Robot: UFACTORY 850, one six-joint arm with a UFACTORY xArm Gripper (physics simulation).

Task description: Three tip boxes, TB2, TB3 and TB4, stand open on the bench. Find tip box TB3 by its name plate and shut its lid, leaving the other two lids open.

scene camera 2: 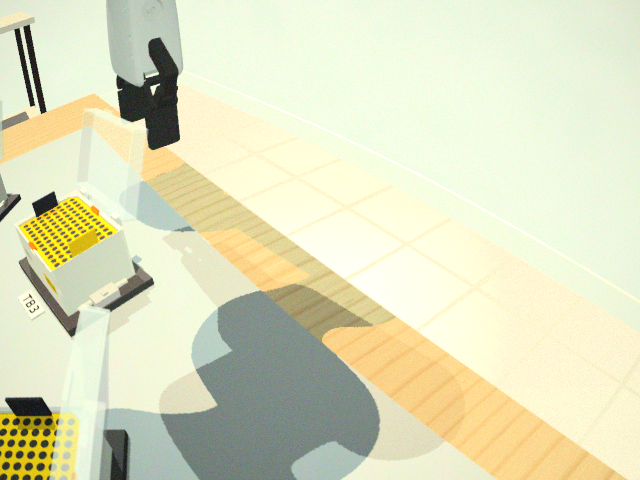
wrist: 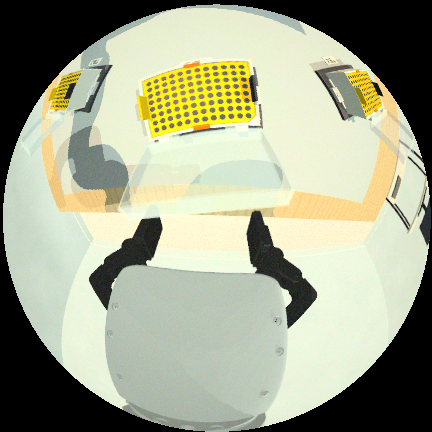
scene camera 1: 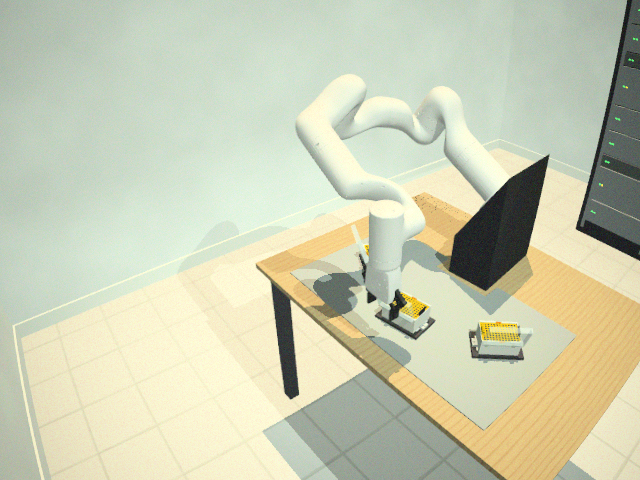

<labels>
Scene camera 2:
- my gripper: 148,132
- grey mat: 204,368
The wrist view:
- my gripper: 203,218
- grey mat: 323,154
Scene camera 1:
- my gripper: 382,309
</labels>
